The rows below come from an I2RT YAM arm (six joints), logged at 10 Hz.
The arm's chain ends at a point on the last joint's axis. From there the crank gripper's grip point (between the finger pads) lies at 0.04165 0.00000 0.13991 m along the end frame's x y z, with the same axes.
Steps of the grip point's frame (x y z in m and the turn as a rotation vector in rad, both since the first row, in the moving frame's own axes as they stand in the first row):
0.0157 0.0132 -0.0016 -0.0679 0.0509 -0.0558
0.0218 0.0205 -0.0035 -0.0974 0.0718 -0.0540
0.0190 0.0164 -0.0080 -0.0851 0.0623 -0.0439
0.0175 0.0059 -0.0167 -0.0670 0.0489 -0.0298
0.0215 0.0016 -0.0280 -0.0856 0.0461 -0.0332
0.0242 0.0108 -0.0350 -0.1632 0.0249 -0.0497
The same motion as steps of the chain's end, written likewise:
0.0084 0.0063 0.0009 -0.0679 0.0509 -0.0558
0.0116 0.0096 0.0004 -0.0974 0.0718 -0.0540
0.0102 0.0066 -0.0047 -0.0851 0.0623 -0.0439
0.0106 -0.0021 -0.0142 -0.0670 0.0489 -0.0298
0.0149 -0.0088 -0.0255 -0.0856 0.0461 -0.0332
0.0202 -0.0097 -0.0322 -0.1632 0.0249 -0.0497

